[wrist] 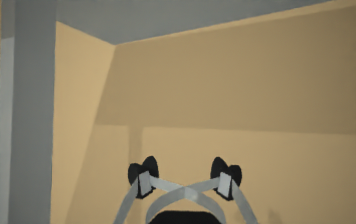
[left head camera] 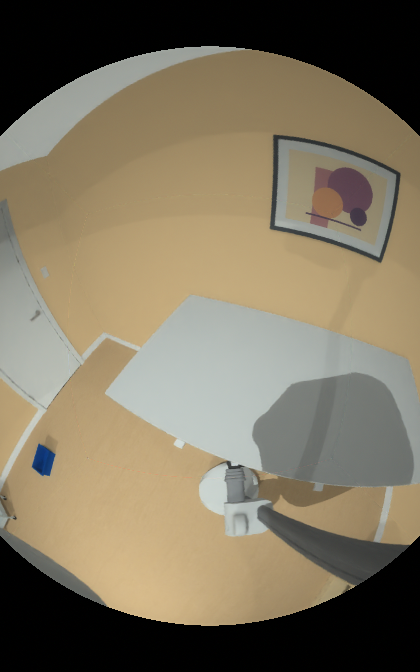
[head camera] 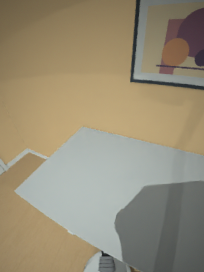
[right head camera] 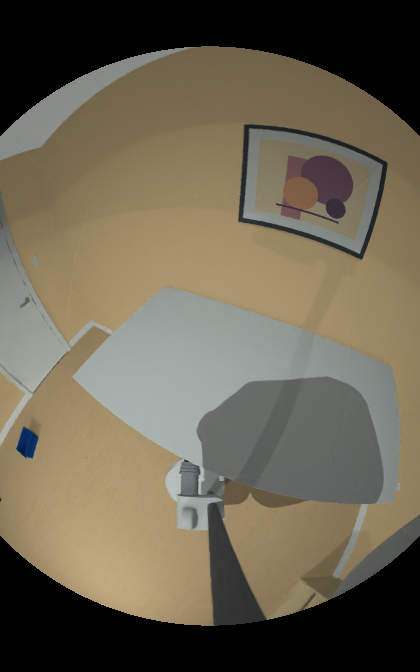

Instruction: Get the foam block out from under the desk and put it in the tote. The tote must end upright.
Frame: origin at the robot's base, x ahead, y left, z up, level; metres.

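Seen in the pictures: gripper, between the fingertips: (wrist: 184, 169).
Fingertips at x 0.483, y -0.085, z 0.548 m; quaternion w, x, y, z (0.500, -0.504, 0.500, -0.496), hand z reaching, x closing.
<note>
A point is followed by its place in that frame.
The desk (head camera: 100, 175) @(x 0.498, y 0.021, z 0.922 m) (left head camera: 220, 370) @(x 0.498, y 0.047, z 0.922 m) (right head camera: 175, 360) has a pale grey top that fills the middle of the head views. In the wrist view its underside (wrist: 150, 17) is at the top and a desk leg (wrist: 34, 115) @(x 0.661, y 0.220, z 0.610 m) stands at the left. My gripper (wrist: 184, 169) @(x 0.483, y -0.085, z 0.548 m) is open and empty, under the desk top; the top hides it in the head views. The blue tote (left head camera: 43, 460) @(x -0.107, y 1.880, z -0.026 m) (right head camera: 27, 443) stands upright on the floor at the far left. The foam block does not show in these views.
A framed picture (head camera: 135, 45) @(x 0.884, y -0.208, z 1.579 m) (left head camera: 274, 185) @(x 0.886, y -0.203, z 1.573 m) (right head camera: 242, 175) hangs on the wall behind the desk. A door (left head camera: 25, 320) @(x 1.009, y 1.862, z 0.917 m) (right head camera: 25, 320) is at the left. A wooden shelf unit (right head camera: 295, 597) shows partly at the lower right. A desk foot (left head camera: 179, 443) sticks out past the front edge.
</note>
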